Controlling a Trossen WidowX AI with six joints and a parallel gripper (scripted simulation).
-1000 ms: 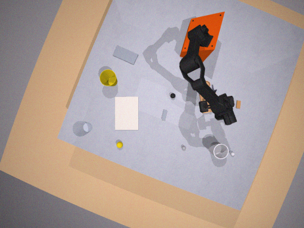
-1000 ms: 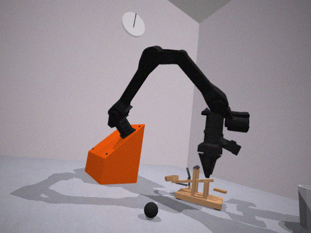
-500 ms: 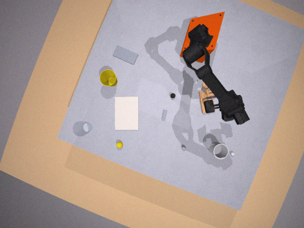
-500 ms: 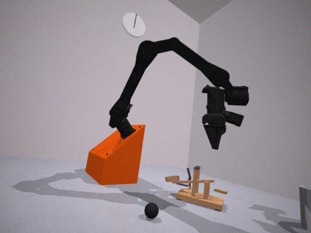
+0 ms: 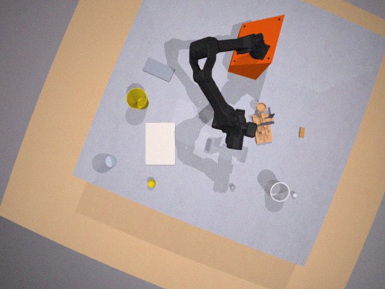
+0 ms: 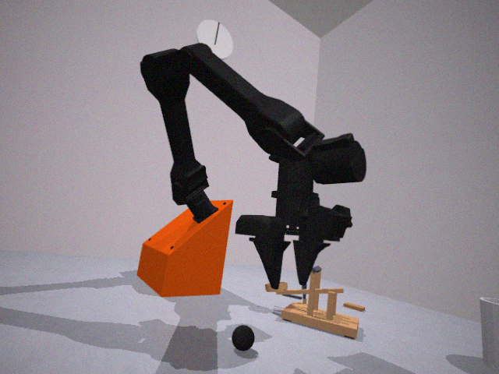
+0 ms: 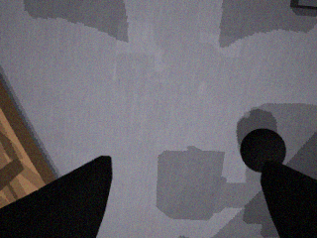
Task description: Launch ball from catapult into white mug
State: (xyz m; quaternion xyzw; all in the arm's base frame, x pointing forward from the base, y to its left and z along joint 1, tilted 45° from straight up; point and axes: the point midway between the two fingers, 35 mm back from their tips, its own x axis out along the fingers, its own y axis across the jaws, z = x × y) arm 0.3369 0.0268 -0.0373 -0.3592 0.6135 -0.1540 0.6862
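Now: the black ball 70 mm below my gripper tip, 60 mm to the right of it and 10 mm behind it. The rest, counted from my gripper tip: wooden catapult: 130 mm to the left, 120 mm behind, 40 mm below; small grey block: 120 mm ahead, 80 mm below, 50 mm to the right; dark lever: 150 mm behind, 140 mm to the left, 40 mm below.
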